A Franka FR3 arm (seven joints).
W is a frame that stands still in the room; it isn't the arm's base.
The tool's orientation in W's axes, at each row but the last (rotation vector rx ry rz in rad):
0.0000 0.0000 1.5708
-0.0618 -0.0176 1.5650
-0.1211 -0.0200 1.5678
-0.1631 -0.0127 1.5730
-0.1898 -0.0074 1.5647
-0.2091 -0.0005 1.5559
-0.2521 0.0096 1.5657
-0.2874 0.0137 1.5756
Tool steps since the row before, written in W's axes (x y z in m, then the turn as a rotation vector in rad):
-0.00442 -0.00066 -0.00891 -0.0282 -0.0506 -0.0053
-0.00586 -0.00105 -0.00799 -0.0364 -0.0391 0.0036
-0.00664 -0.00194 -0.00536 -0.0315 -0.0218 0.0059
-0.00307 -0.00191 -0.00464 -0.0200 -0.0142 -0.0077
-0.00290 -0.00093 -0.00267 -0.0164 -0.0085 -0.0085
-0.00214 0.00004 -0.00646 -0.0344 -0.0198 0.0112
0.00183 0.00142 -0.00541 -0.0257 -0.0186 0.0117
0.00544 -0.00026 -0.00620 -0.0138 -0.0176 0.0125
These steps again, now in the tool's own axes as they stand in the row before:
-0.00066 0.00442 -0.00891 -0.0506 0.0282 -0.0053
-0.00086 0.00625 -0.00771 -0.0394 0.0360 0.0043
-0.00162 0.00710 -0.00486 -0.0223 0.0309 0.0073
-0.00146 0.00359 -0.00443 -0.0134 0.0209 -0.0067
-0.00064 0.00322 -0.00238 -0.0076 0.0174 -0.0073
0.00085 0.00298 -0.00606 -0.0217 0.0326 0.0129
0.00231 -0.00100 -0.00532 -0.0205 0.0239 0.0123
0.00094 -0.00429 -0.00699 -0.0197 0.0120 0.0112

